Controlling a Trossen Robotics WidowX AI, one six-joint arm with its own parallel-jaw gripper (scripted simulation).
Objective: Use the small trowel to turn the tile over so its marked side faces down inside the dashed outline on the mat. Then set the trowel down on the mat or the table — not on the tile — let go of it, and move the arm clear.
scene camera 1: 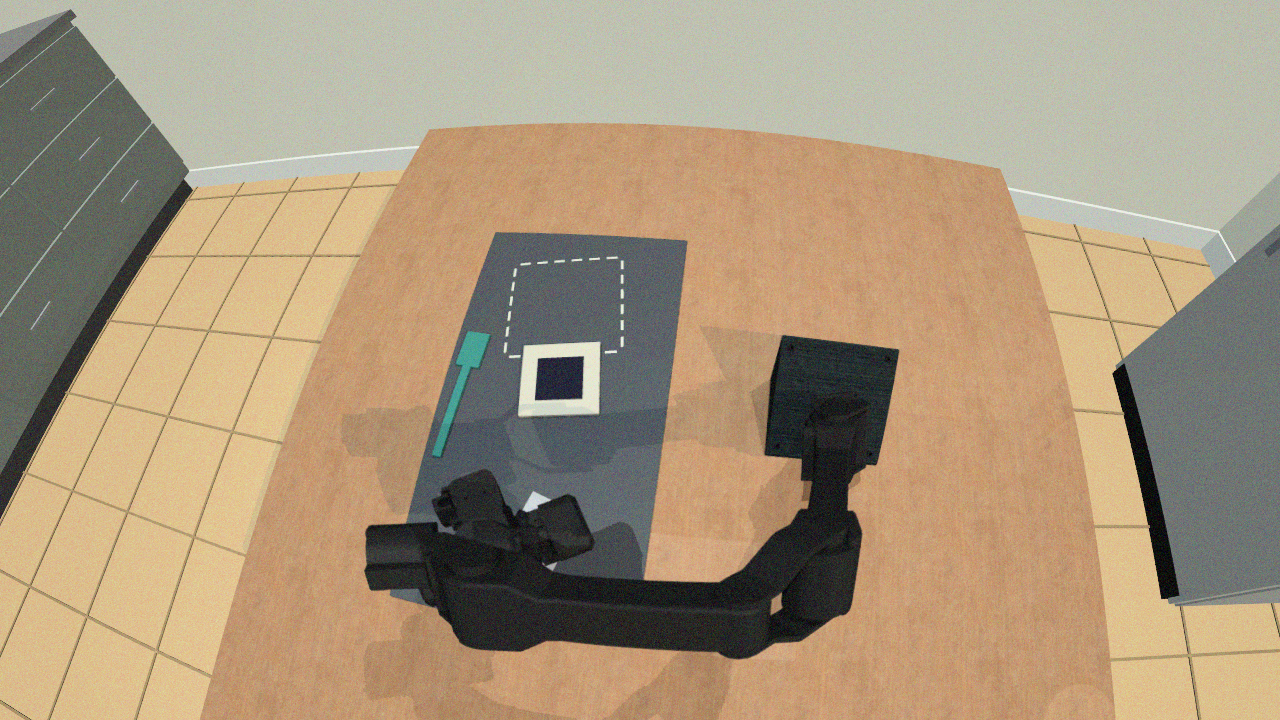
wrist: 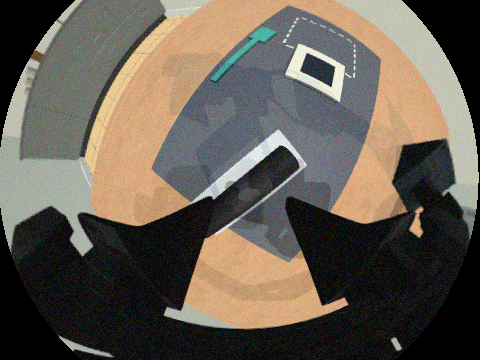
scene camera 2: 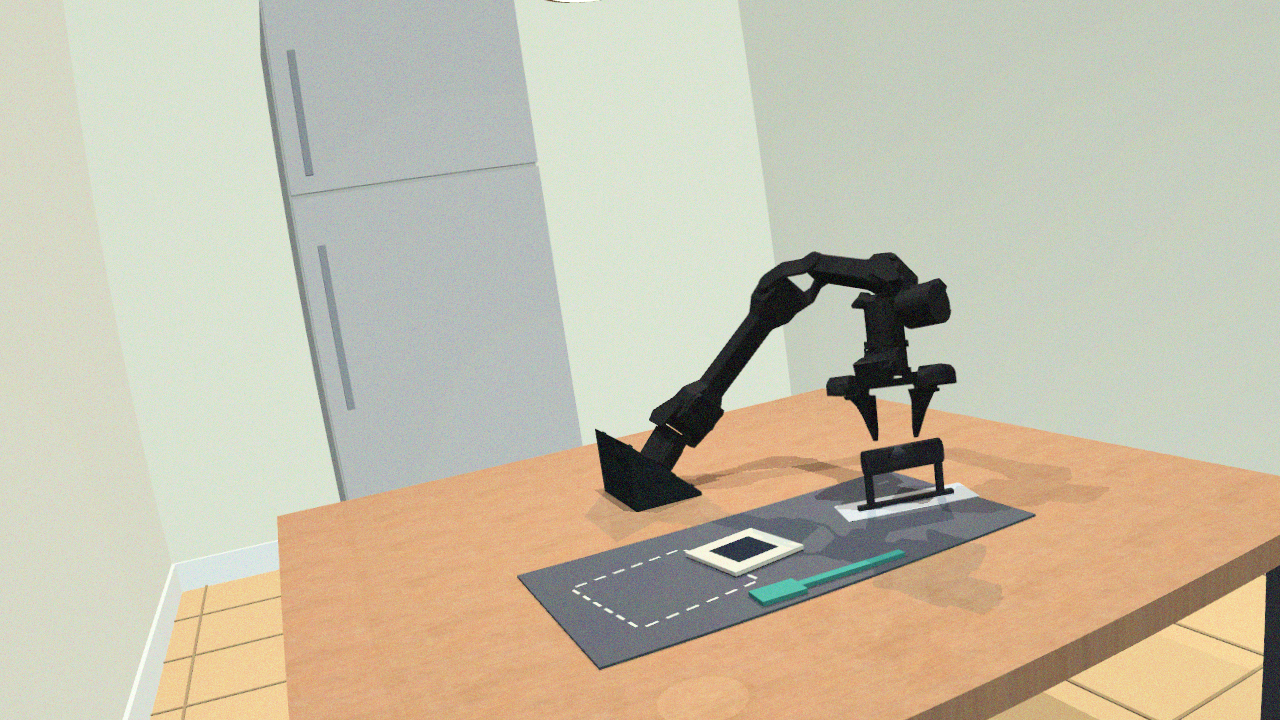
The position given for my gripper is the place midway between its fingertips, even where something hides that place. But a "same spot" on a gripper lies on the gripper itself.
My gripper shows in scene camera 1 (507, 551), in the wrist view and in scene camera 2. One and the same spot on my gripper: (wrist: 347, 260) is (scene camera 2: 867, 399). One and the same spot on a grey mat: (scene camera 1: 610, 463) is (scene camera 2: 782, 516).
